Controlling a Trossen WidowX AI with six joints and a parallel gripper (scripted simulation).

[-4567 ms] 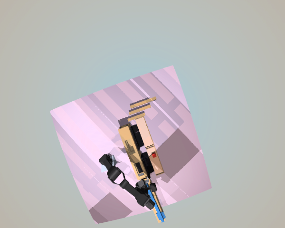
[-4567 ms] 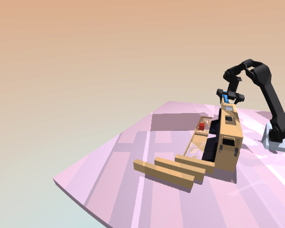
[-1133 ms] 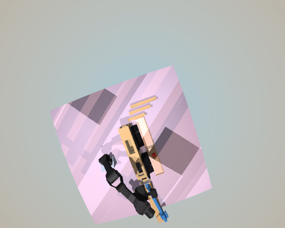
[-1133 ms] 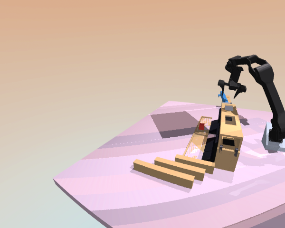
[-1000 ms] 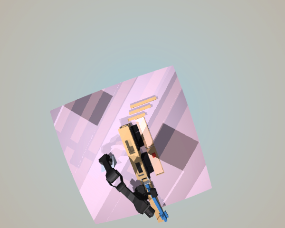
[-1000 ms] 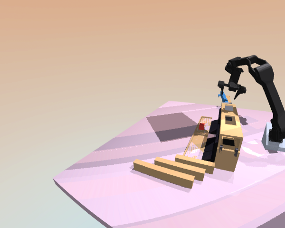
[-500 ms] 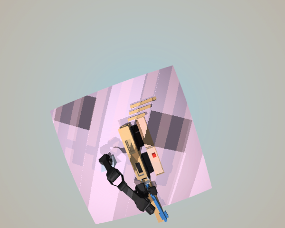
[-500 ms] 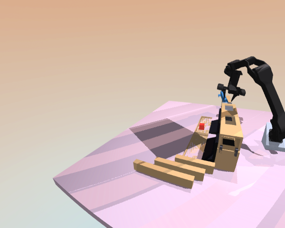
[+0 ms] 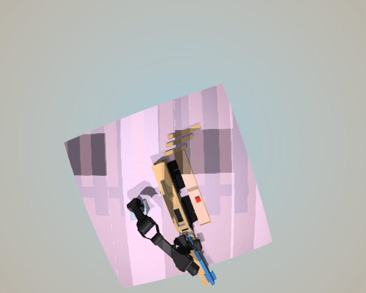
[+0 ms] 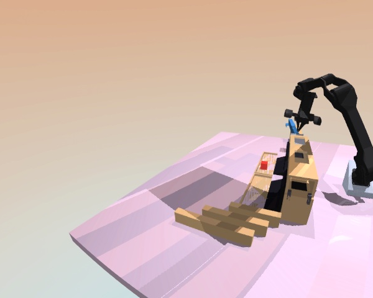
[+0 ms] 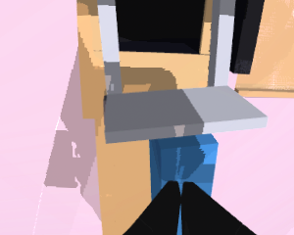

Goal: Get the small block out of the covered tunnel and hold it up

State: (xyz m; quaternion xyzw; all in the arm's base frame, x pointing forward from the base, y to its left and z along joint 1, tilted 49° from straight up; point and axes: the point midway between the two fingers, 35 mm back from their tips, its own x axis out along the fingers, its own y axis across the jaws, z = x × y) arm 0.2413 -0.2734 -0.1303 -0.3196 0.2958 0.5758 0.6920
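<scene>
Right now the small red block is 19 cm to the left of my gripper tip, 15 cm ahead of it and 14 cm below it. From my gripper tip the other things lie so: tan covered tunnel (9 cm below, 7 cm to the left, 3 cm ahead).
</scene>
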